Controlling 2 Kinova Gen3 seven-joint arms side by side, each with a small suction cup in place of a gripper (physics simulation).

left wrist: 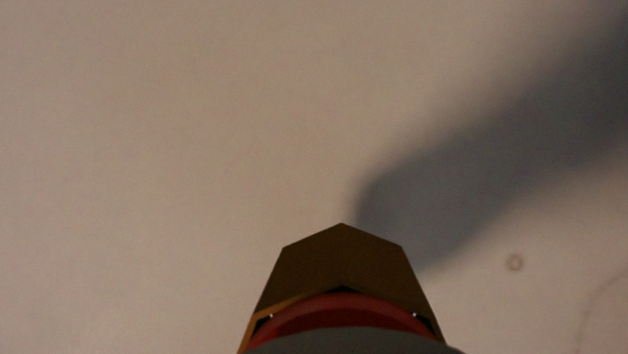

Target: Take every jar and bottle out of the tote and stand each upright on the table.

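Frame: origin at the left arm's base, x ahead, y left, z up, level; metres.
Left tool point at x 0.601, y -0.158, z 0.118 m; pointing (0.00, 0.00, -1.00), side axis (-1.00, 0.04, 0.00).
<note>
A point is followed by its place in that frame.
An amber-brown faceted jar [342, 262] @[x 0.603, y -0.186, z 0.104 m] with a red lid [345, 317] @[x 0.603, y -0.182, z 0.129 m] is at the bottom middle of the left wrist view. My left suction cup [352, 342] is on the red lid and holds the jar, with the jar roughly upright over the pale table [175, 150] @[x 0.664, y -0.205, z 0.000 m]. The cup hides most of the lid. Whether the jar's base touches the table cannot be told. The tote does not show in this view. My right suction cup does not show either.
A broad, dark, soft-edged shadow runs over the table from beside the jar to the upper right. A small ring-shaped mark [514, 262] @[x 0.539, y -0.165, z 0.000 m] is on the table surface to the right of the jar.
</note>
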